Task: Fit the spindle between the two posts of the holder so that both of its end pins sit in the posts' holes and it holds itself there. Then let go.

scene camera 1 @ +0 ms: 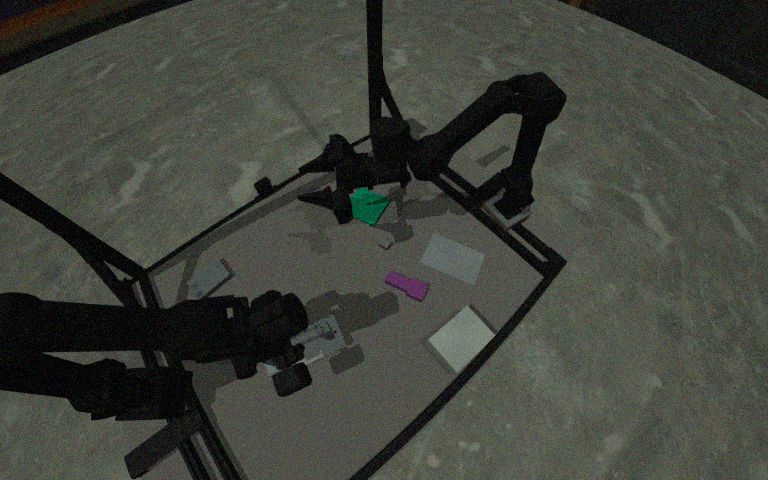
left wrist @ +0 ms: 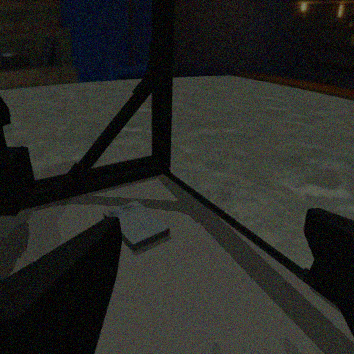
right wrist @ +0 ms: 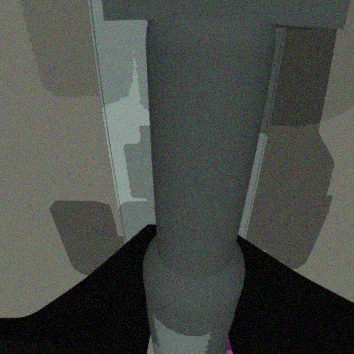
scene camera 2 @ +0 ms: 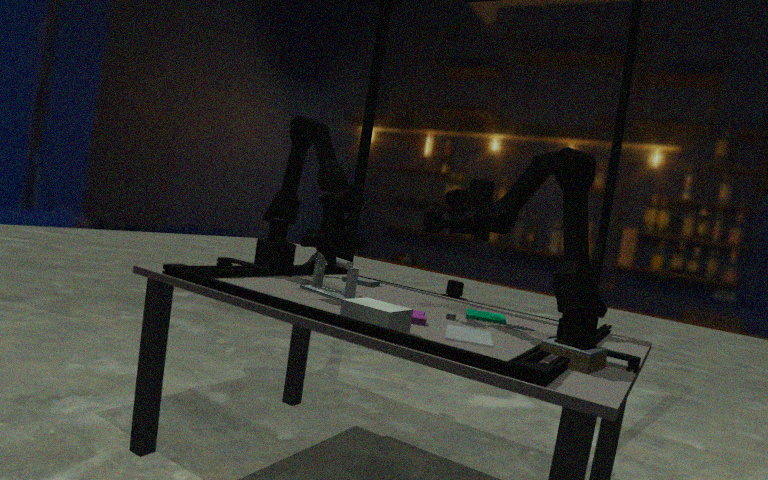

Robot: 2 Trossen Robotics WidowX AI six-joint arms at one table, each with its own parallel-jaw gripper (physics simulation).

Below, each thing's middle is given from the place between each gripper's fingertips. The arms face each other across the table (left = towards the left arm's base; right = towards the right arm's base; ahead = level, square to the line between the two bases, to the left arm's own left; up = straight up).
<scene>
My right hand is 1 cm past the pale flat sheet (scene camera 1: 442, 254), 42 cm to the right of it and 6 cm above it.
The pale flat sheet lies 220 mm ahead of my left hand, 280 mm to the left of it and 230 mm below it.
</scene>
